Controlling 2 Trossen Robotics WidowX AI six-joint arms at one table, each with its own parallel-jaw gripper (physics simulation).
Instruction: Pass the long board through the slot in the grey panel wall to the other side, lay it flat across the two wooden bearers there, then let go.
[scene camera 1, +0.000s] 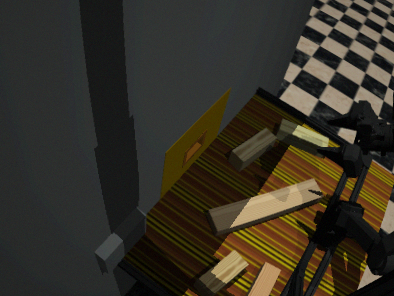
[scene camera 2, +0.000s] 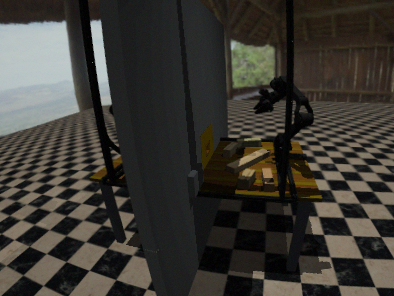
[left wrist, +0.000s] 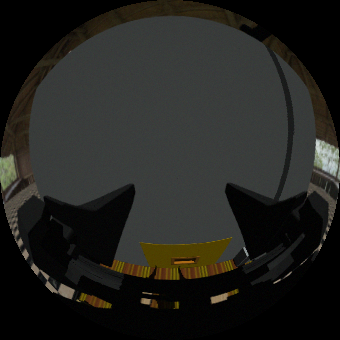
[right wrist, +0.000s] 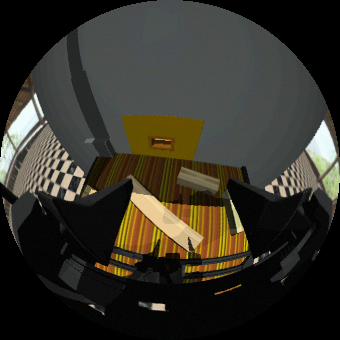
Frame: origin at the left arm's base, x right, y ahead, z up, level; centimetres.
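Where they show: left gripper, fingertip midpoint: (left wrist: 181, 188); right gripper, fingertip midpoint: (scene camera 1: 322, 135) (scene camera 2: 254, 111) (right wrist: 181, 183); right arm's base, origin of the base link: (scene camera 1: 327, 237) (right wrist: 152, 266).
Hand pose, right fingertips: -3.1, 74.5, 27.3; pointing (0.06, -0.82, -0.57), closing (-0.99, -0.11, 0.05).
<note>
Each offset is from my right fingertips to the top centre of the thing, as dx, dy, dz. "*": to the spot under its first point.
The long board {+4.5, -1.9, -26.0} (scene camera 1: 265, 206) (scene camera 2: 249, 160) (right wrist: 162, 215) lies aslant on the striped table on the right arm's side of the grey panel wall (scene camera 1: 225, 45) (scene camera 2: 150, 100) (left wrist: 175, 100) (right wrist: 175, 65). The slot {* +5.4, -27.0, -23.0} (scene camera 1: 193, 148) (left wrist: 184, 261) (right wrist: 162, 143) sits low in the wall, within a yellow plate {* -2.9, -26.0, -16.7} (scene camera 1: 217, 117) (left wrist: 155, 252) (right wrist: 190, 132). My right gripper (scene camera 1: 324, 135) (scene camera 2: 256, 108) (right wrist: 181, 183) is open and empty, above the table and apart from the board. My left gripper (left wrist: 181, 188) is open and empty, facing the wall. Pale patches low in the left wrist view may be the bearers; they are mostly hidden.
Several short wooden blocks lie around the board, including one nearer the wall (scene camera 1: 252, 149) (scene camera 2: 232, 148) (right wrist: 197, 180) and another near the table edge {* -21.9, -4.3, -24.6} (scene camera 1: 302, 136) (right wrist: 232, 212). A grey box-like piece (scene camera 1: 110, 250) (scene camera 2: 193, 182) (right wrist: 97, 141) juts from the wall beside the table.
</note>
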